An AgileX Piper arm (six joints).
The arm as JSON. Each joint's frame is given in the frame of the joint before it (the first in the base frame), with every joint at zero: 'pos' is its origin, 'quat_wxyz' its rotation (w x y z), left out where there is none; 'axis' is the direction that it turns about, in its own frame. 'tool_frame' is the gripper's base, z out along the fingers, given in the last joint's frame.
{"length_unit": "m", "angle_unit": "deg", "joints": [
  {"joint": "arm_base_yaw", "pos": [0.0, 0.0, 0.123], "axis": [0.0, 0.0, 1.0]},
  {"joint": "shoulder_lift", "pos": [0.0, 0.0, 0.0], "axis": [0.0, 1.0, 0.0]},
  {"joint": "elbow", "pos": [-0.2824, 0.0, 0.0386], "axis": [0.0, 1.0, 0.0]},
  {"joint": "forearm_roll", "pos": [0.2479, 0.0, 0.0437], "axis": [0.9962, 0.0, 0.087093]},
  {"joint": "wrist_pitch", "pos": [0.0, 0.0, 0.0], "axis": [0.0, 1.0, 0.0]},
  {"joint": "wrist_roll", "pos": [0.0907, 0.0, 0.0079], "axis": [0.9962, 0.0, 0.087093]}
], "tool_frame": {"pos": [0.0, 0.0, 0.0], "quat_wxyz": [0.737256, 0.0, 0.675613, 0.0]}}
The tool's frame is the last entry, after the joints.
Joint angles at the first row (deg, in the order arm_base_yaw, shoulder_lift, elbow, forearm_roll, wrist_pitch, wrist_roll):
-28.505 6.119 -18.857 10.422 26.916 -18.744
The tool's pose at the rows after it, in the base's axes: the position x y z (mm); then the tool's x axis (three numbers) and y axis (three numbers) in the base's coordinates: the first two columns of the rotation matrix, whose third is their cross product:
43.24 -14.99 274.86 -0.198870 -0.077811 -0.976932 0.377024 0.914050 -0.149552
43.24 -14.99 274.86 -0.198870 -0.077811 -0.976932 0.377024 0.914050 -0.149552
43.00 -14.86 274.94 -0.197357 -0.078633 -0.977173 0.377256 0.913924 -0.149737
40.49 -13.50 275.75 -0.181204 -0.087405 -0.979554 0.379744 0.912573 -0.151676
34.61 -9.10 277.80 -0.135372 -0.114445 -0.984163 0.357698 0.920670 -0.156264
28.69 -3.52 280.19 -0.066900 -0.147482 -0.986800 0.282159 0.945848 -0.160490
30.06 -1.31 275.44 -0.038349 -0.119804 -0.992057 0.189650 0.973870 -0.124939
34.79 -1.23 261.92 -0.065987 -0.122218 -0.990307 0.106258 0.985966 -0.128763
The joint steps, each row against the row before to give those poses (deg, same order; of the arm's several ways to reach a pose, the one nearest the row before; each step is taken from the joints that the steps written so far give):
-0.003 0.000 0.000 0.007 0.000 -0.006
0.000 0.000 0.000 0.000 0.000 0.000
0.001 -0.102 -0.001 -0.002 0.002 0.002
0.003 -1.075 0.002 -0.006 -0.004 0.005
1.832 -2.625 -0.001 -0.012 -0.181 0.012
5.358 -2.699 0.122 0.005 -1.005 -0.006
5.980 -0.503 1.258 -0.237 -1.188 2.223
6.008 0.001 2.585 -3.297 -0.626 2.666

